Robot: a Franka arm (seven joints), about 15 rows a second.
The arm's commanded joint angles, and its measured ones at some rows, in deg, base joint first. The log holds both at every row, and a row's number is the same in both.
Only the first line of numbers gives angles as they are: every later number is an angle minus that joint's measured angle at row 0.
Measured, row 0:
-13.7 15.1 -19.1 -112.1 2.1 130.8 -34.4
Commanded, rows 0 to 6:
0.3 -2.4 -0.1 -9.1 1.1 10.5 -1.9
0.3 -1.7 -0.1 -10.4 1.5 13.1 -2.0
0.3 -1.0 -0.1 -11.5 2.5 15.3 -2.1
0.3 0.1 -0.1 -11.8 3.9 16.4 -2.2
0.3 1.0 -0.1 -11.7 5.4 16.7 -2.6
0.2 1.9 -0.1 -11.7 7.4 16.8 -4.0
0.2 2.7 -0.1 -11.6 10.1 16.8 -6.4
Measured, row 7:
0.2 1.3 0.1 -11.3 4.2 15.4 -1.2
